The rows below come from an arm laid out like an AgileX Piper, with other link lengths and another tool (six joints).
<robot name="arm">
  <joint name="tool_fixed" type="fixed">
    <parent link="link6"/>
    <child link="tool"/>
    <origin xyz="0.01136 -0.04 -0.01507" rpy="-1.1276 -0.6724 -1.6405"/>
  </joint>
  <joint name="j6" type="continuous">
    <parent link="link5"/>
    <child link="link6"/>
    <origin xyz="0.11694 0 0.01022" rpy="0 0 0"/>
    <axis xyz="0.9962 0 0.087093"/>
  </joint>
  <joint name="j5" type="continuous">
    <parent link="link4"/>
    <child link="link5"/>
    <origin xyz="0 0 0" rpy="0 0 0"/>
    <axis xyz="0 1 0"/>
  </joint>
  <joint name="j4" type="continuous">
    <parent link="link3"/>
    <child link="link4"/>
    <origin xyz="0.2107 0 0.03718" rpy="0 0 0"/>
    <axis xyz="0.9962 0 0.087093"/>
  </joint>
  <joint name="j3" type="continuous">
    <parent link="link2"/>
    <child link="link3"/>
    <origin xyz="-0.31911 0 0.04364" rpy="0 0 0"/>
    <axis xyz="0 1 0"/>
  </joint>
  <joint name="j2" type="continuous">
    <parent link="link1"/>
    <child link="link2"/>
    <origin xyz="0 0 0" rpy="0 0 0"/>
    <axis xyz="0 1 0"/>
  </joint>
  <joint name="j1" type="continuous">
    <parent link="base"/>
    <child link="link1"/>
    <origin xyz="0 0 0.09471" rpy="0 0 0"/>
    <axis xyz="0 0 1"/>
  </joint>
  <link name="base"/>
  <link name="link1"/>
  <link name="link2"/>
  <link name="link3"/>
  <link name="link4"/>
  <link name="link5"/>
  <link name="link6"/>
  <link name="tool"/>
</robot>
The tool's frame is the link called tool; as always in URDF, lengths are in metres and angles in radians. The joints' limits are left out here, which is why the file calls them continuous.
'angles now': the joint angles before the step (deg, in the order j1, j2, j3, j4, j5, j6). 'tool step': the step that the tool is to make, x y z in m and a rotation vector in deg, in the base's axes. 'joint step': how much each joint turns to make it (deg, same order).
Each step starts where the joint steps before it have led.
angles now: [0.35 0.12 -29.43 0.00 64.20 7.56]
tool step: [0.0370 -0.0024 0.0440 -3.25 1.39 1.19]
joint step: [0.03 13.31 -4.17 -0.78 -7.74 -2.95]
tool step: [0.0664 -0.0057 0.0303 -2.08 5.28 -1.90]
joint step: [-0.06 18.84 -3.36 -3.81 -10.12 2.07]
